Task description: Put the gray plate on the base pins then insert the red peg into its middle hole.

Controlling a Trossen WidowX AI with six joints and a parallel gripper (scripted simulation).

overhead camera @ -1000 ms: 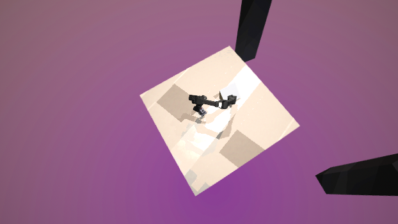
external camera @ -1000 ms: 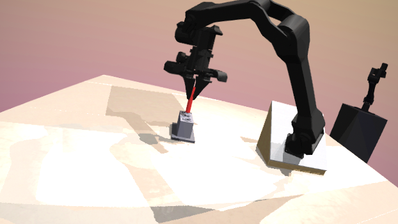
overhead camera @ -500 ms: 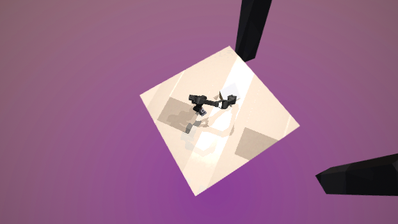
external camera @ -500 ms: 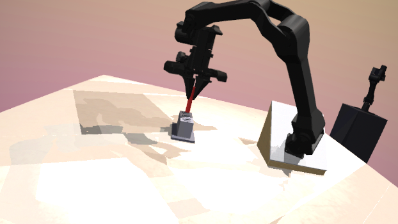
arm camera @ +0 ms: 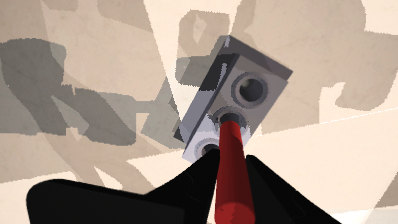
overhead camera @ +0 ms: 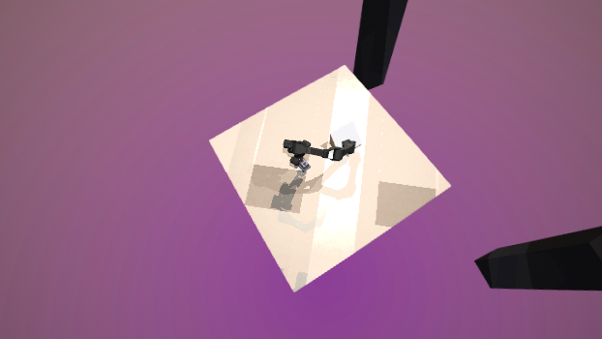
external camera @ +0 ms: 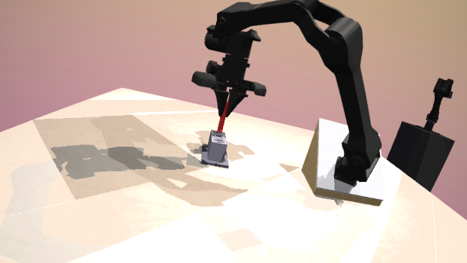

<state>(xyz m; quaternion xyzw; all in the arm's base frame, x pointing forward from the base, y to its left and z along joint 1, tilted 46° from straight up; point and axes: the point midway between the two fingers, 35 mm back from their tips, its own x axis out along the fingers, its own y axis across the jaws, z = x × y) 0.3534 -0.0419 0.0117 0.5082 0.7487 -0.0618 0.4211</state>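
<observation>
My gripper tip is now right at the red peg. From my gripper tip the other things lie so: gray plate: 70 mm below.
</observation>
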